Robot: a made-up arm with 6 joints. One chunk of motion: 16 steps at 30 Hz.
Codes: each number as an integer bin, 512 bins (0 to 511) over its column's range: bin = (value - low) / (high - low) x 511, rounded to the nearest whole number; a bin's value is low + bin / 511 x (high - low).
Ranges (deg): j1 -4..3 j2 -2..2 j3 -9..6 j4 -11..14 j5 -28..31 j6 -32..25
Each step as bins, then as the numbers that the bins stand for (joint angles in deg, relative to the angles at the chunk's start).
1 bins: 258 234 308 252 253 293
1 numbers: -0.47 -0.17 0.04 1.33 1.21 0.68
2 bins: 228 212 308 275 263 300
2 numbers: -0.88 -0.34 0.04 2.45 2.37 1.46
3 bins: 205 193 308 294 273 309
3 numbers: -1.19 -0.49 0.04 3.38 3.52 2.47
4 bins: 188 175 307 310 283 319
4 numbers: -1.42 -0.63 0.01 4.17 4.68 3.58
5 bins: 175 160 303 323 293 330
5 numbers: -1.60 -0.75 -0.11 4.80 5.83 4.81
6 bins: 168 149 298 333 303 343
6 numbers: -1.70 -0.83 -0.25 5.29 6.98 6.26
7 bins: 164 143 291 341 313 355
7 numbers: -1.75 -0.88 -0.46 5.68 8.14 7.60
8 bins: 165 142 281 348 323 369
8 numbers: -1.74 -0.89 -0.75 6.03 9.29 9.16
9 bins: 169 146 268 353 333 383
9 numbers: -1.68 -0.86 -1.13 6.27 10.45 10.72
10 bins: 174 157 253 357 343 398
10 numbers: -1.62 -0.77 -1.57 6.47 11.60 12.40
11 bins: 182 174 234 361 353 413
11 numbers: -1.51 -0.64 -2.13 6.66 12.76 14.07
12 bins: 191 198 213 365 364 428
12 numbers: -1.38 -0.45 -2.75 6.86 14.03 15.74
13 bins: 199 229 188 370 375 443
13 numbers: -1.27 -0.21 -3.48 7.10 15.30 17.41
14 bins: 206 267 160 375 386 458
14 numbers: -1.18 0.09 -4.30 7.35 16.57 19.09
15 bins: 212 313 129 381 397 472
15 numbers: -1.10 0.45 -5.21 7.64 17.84 20.65
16 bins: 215 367 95 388 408 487
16 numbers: -1.05 0.87 -6.21 7.98 19.11 22.32
